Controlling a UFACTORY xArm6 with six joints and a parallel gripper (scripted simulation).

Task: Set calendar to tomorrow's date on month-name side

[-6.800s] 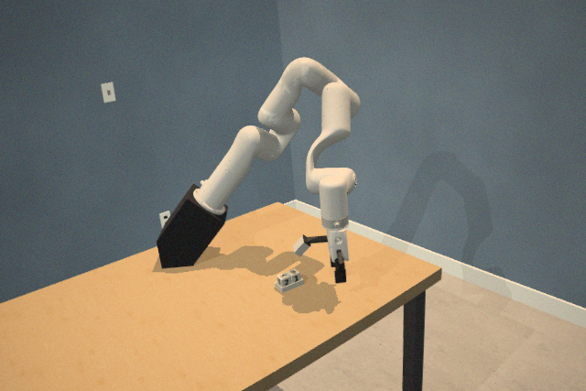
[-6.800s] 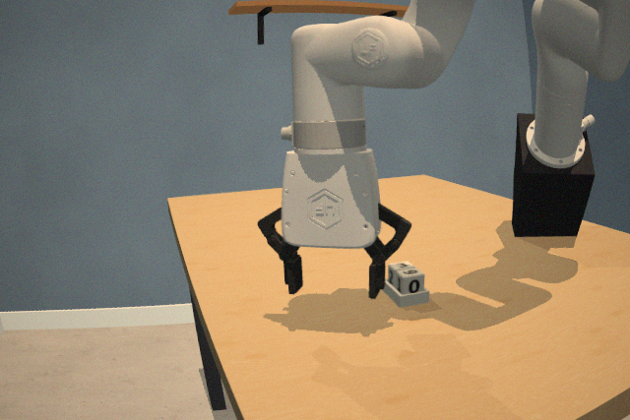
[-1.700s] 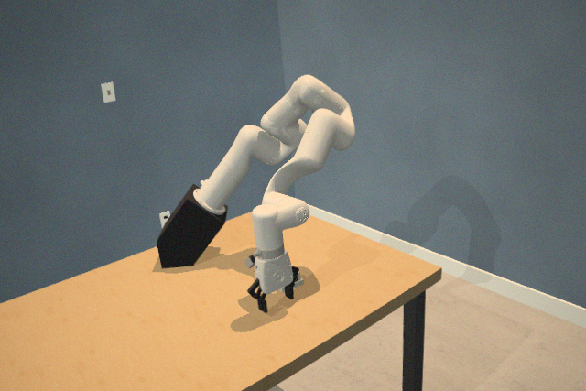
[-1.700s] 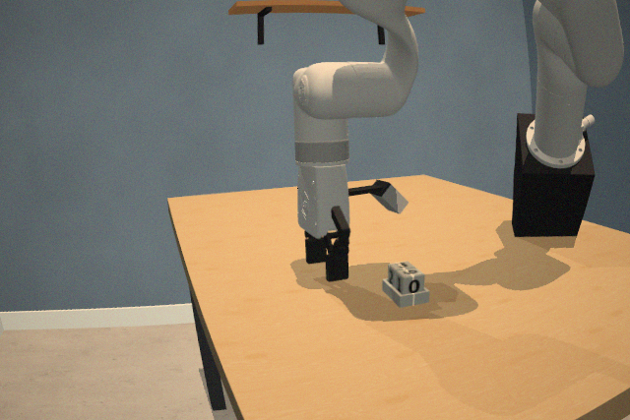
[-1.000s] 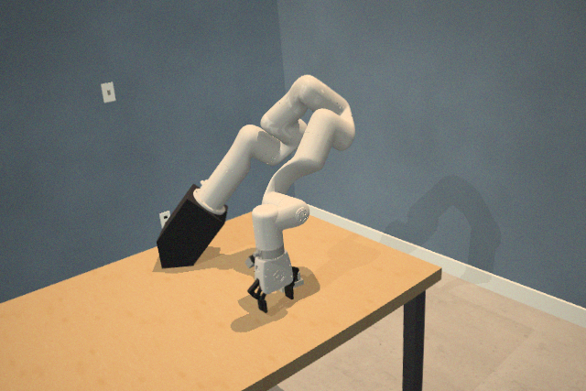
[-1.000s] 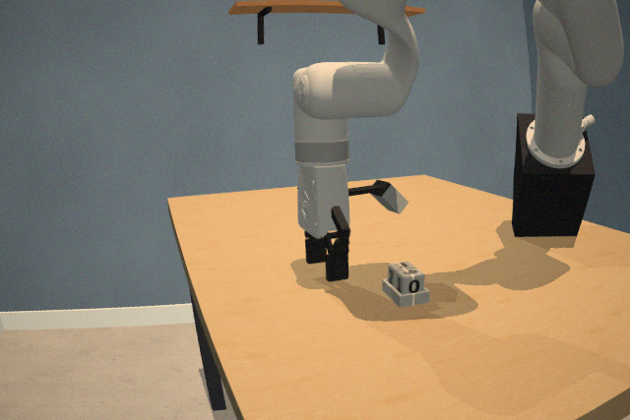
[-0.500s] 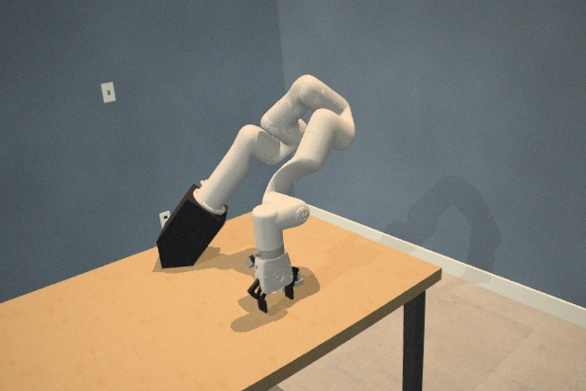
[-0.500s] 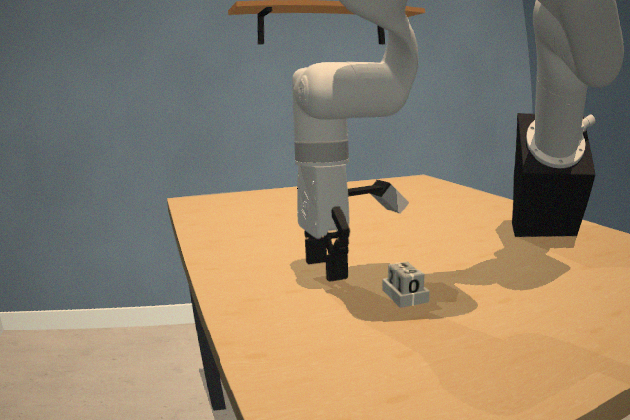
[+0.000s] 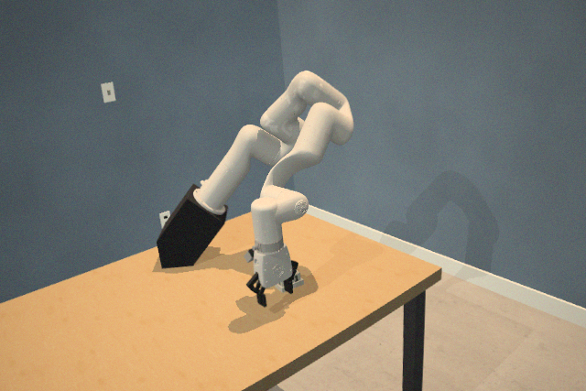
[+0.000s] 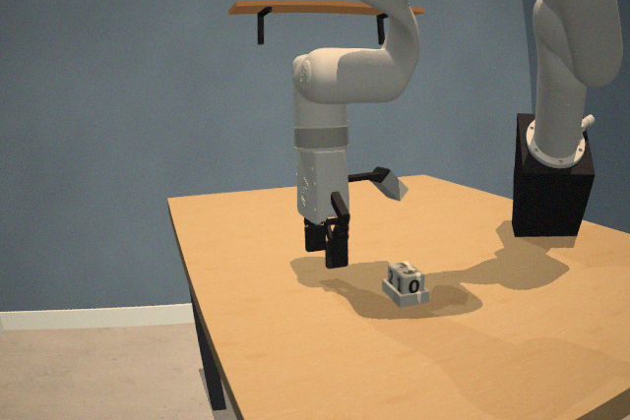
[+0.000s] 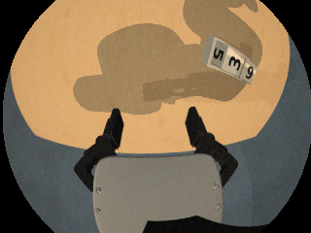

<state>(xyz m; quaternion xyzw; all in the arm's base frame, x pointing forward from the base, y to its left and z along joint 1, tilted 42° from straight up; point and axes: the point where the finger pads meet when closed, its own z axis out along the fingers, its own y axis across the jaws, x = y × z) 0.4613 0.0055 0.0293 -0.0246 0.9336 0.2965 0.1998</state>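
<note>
The digit cube is 11 cm to the left of my hand, 10 cm behind it and 2 cm below it. The rest, counted from my hand: grey tray: 10 cm behind, 9 cm to the left, 4 cm below.
</note>
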